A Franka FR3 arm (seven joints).
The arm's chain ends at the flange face. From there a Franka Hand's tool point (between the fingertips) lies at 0.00 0.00 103.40 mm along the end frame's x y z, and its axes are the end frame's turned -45 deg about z.
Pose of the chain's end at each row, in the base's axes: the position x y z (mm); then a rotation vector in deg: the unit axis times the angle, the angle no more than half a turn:
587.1 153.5 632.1 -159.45 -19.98 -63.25
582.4 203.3 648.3 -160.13 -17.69 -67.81
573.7 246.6 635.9 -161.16 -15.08 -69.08
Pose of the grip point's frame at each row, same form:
655.2 174.4 557.2 138.23 78.66 62.01
654.8 220.0 576.4 136.15 74.86 63.35
647.3 260.2 564.6 136.25 71.97 63.00

